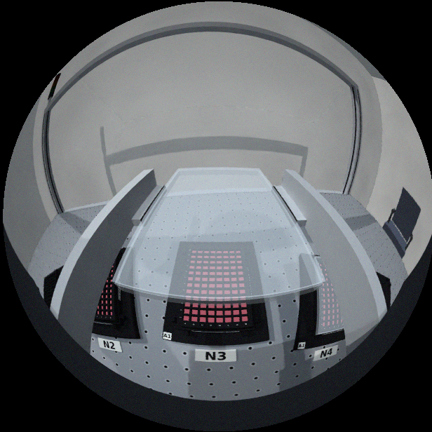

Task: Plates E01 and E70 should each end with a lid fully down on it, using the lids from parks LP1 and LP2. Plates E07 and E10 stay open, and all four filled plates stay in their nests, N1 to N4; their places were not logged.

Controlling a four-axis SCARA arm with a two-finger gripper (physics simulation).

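Note:
My gripper (218, 176) is shut on a clear lid (220, 227), which it holds roughly level above the deck. The lid hangs over nest N3 (217, 338), apart from it. The filled plate in N3 (215, 313) shows pink wells, its far part seen through the held lid; its near rows show no lid. At the left, a filled plate (106, 301) sits in nest N2 (130, 322), partly hidden by the left finger. At the right, a plate (330, 307) in nest N4 (305, 322) looks paler, with a clear lid over it, partly behind the right finger. Plate codes cannot be read.
Name tags N2 (109, 345), N3 (215, 355) and N4 (326, 352) stand before the nests on the perforated deck (211, 390). Further dark holders (51, 287) (384, 290) show beyond both fingers. A dark chair-like object (406, 209) stands at far right.

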